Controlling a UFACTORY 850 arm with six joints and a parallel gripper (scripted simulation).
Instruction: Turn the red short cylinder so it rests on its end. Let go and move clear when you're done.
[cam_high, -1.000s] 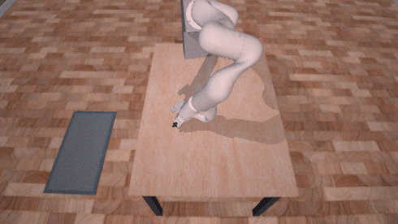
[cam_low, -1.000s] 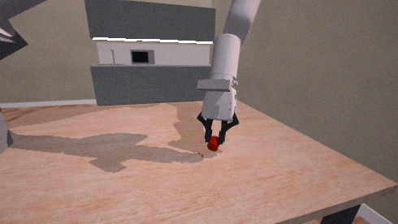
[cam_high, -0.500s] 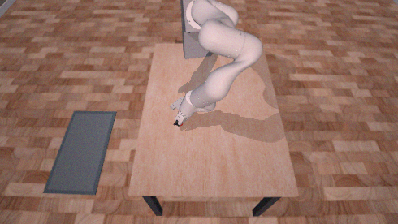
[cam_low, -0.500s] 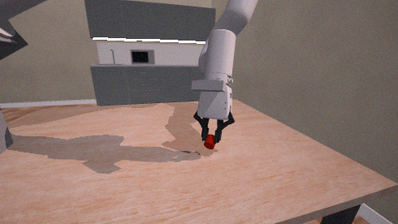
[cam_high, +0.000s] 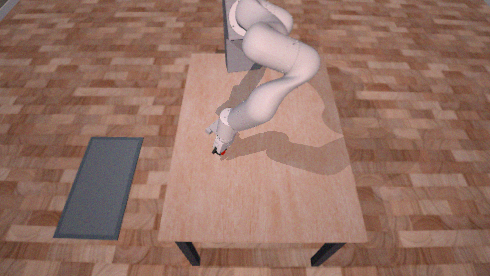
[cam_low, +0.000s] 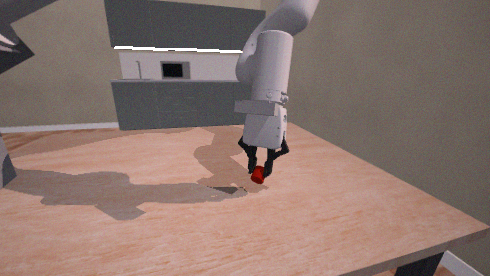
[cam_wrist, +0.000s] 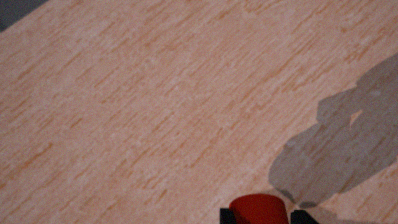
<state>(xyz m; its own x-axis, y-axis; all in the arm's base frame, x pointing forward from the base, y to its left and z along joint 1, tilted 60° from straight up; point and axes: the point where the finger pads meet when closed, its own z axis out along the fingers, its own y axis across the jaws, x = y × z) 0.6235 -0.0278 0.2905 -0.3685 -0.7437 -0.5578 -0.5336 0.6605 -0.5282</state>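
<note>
Now: the red short cylinder 20 mm below my hand.
</note>
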